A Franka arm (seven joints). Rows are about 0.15 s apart.
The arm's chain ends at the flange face. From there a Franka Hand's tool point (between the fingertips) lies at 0.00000 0.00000 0.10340 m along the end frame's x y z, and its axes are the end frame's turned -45 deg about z.
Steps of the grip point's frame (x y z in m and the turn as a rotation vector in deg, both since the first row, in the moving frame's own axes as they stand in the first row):
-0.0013, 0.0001, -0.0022, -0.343, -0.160, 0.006
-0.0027, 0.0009, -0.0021, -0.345, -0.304, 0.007
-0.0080, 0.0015, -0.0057, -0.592, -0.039, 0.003
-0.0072, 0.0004, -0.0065, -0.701, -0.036, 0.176
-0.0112, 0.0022, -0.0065, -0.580, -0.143, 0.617
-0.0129, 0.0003, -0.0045, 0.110, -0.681, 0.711
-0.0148, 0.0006, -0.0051, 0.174, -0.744, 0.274
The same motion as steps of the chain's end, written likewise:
-0.0011, 0.0003, -0.0022, -0.356, 0.129, 0.006
-0.0013, 0.0017, -0.0021, -0.459, 0.029, 0.007
-0.0053, 0.0059, -0.0057, -0.446, 0.391, 0.003
-0.0057, 0.0044, -0.0065, -0.521, 0.470, 0.176
-0.0069, 0.0085, -0.0065, -0.511, 0.309, 0.617
-0.0079, 0.0086, -0.0045, -0.404, -0.559, 0.711
-0.0089, 0.0102, -0.0051, -0.403, -0.649, 0.274

